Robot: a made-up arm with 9 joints. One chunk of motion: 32 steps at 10 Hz.
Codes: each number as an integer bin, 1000 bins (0 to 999) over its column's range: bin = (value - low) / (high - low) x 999, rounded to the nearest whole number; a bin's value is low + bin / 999 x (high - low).
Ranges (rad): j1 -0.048..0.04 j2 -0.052..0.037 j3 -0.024..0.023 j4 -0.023..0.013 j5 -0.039..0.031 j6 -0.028..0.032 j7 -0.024..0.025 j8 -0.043..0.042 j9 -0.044..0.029
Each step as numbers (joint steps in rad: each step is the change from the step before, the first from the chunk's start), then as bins.
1 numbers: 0.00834 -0.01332 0.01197 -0.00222 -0.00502 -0.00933 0.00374 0.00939 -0.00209
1 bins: 640 434 765 577 485 311 566 616 574
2 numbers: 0.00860 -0.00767 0.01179 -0.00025 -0.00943 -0.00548 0.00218 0.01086 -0.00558
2 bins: 643 498 761 631 422 375 534 633 526
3 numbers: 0.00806 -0.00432 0.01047 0.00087 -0.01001 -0.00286 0.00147 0.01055 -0.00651
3 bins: 636 535 733 662 414 419 519 629 513
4 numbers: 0.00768 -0.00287 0.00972 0.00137 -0.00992 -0.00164 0.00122 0.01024 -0.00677
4 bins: 632 551 717 676 415 439 514 626 509
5 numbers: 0.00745 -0.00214 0.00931 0.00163 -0.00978 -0.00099 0.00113 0.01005 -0.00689
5 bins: 629 560 708 683 417 450 512 623 508
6 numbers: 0.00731 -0.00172 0.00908 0.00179 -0.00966 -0.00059 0.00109 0.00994 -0.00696
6 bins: 628 564 703 688 419 456 512 622 507
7 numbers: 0.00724 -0.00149 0.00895 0.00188 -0.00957 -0.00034 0.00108 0.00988 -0.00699
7 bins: 627 567 700 690 420 461 511 621 506
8 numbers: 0.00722 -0.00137 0.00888 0.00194 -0.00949 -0.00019 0.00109 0.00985 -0.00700
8 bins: 627 568 699 692 421 463 512 621 506
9 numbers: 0.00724 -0.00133 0.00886 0.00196 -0.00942 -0.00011 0.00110 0.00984 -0.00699
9 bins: 627 569 698 693 422 464 512 621 506
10 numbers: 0.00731 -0.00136 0.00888 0.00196 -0.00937 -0.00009 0.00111 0.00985 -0.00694
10 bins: 628 568 699 693 423 465 512 621 507
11 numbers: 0.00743 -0.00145 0.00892 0.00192 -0.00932 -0.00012 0.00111 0.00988 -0.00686
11 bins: 629 567 700 692 424 464 512 621 508
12 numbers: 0.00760 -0.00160 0.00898 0.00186 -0.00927 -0.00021 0.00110 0.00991 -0.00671
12 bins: 631 566 701 690 424 463 512 622 510
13 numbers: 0.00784 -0.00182 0.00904 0.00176 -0.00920 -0.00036 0.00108 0.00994 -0.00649
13 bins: 634 563 702 687 425 460 511 622 513
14 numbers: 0.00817 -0.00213 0.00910 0.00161 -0.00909 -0.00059 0.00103 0.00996 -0.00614
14 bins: 638 560 704 683 427 456 510 622 518
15 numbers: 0.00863 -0.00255 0.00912 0.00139 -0.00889 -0.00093 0.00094 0.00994 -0.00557
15 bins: 643 555 704 677 430 451 508 622 526
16 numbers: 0.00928 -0.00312 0.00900 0.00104 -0.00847 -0.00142 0.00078 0.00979 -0.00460
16 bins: 650 549 701 667 436 443 505 620 539
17 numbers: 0.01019 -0.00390 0.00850 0.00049 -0.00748 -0.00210 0.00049 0.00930 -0.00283
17 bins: 661 540 691 652 450 431 499 615 563
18 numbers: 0.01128 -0.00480 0.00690 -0.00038 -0.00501 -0.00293 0.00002 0.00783 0.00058
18 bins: 673 530 657 628 485 417 490 597 610
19 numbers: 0.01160 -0.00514 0.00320 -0.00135 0.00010 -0.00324 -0.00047 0.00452 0.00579
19 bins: 677 526 578 601 558 412 480 558 681
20 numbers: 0.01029 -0.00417 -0.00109 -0.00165 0.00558 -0.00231 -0.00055 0.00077 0.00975
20 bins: 662 537 487 592 636 428 478 514 736
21 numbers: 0.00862 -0.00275 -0.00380 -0.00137 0.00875 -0.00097 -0.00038 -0.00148 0.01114
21 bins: 643 553 429 600 681 450 482 488 755
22 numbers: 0.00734 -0.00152 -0.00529 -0.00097 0.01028 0.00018 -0.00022 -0.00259 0.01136
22 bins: 628 567 398 611 703 469 485 475 758
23 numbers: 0.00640 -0.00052 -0.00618 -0.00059 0.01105 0.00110 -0.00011 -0.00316 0.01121
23 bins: 618 578 379 622 714 485 487 468 756
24 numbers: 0.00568 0.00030 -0.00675 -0.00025 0.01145 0.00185 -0.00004 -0.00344 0.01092
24 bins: 609 587 367 631 720 497 488 465 752
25 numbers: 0.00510 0.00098 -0.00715 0.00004 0.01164 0.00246 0.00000 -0.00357 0.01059
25 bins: 603 595 358 639 723 507 489 463 747
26 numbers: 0.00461 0.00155 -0.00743 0.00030 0.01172 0.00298 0.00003 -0.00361 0.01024
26 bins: 597 601 352 647 724 516 490 463 742
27 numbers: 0.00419 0.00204 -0.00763 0.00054 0.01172 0.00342 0.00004 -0.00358 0.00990
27 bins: 592 607 348 653 724 523 490 463 738
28 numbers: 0.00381 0.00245 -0.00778 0.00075 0.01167 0.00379 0.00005 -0.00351 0.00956
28 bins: 588 611 345 659 723 529 490 464 733
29 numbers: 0.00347 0.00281 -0.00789 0.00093 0.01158 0.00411 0.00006 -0.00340 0.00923
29 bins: 584 615 342 664 722 535 491 465 728
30 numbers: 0.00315 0.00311 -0.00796 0.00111 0.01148 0.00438 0.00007 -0.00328 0.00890
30 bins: 581 619 341 669 720 539 491 467 724
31 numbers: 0.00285 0.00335 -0.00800 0.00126 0.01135 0.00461 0.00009 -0.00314 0.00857
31 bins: 577 621 340 673 719 543 491 468 719
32 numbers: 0.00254 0.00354 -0.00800 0.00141 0.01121 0.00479 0.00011 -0.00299 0.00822
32 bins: 574 623 340 677 717 546 492 470 715
